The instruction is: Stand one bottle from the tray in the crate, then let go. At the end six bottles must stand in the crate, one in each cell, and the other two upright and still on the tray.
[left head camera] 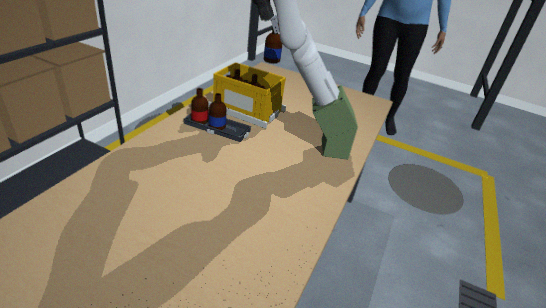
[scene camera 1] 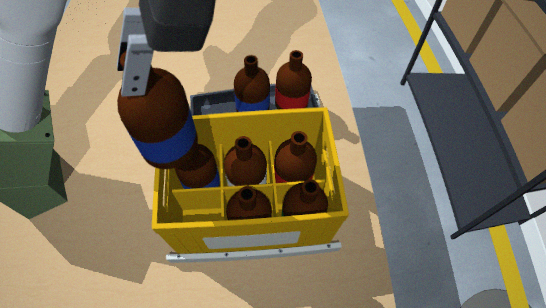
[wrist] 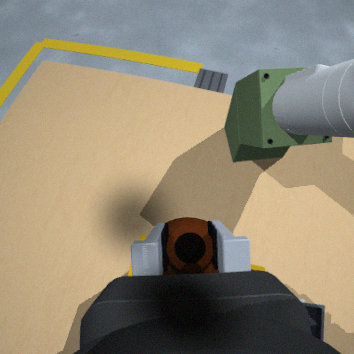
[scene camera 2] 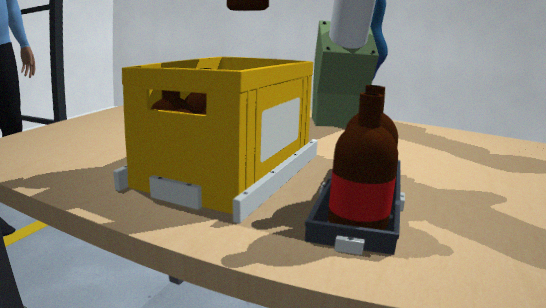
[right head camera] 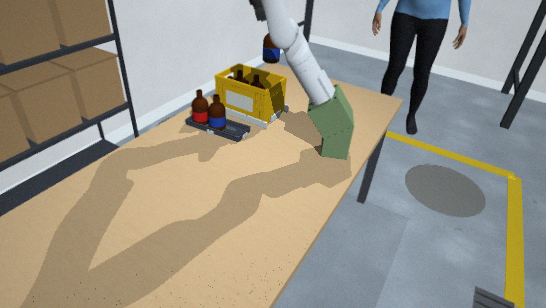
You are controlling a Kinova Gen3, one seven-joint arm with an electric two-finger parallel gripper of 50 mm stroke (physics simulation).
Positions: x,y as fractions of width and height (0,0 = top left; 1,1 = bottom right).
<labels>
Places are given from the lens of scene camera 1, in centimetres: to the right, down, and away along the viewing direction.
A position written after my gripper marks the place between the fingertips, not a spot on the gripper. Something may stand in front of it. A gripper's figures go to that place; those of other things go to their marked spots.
my gripper (scene camera 1: 0.24,0.26): -13, -7, 30
yellow crate (scene camera 1: 0.35,0.72): -15, 13, 63
dark tray (scene camera 1: 0.40,0.33): -12, -12, 77
red-label bottle (scene camera 1: 0.54,0.26): 4, -14, 66
blue-label bottle (scene camera 1: 0.29,0.40): -11, -3, 32
The marked spots on the red-label bottle and the blue-label bottle are 39 cm apart.
</labels>
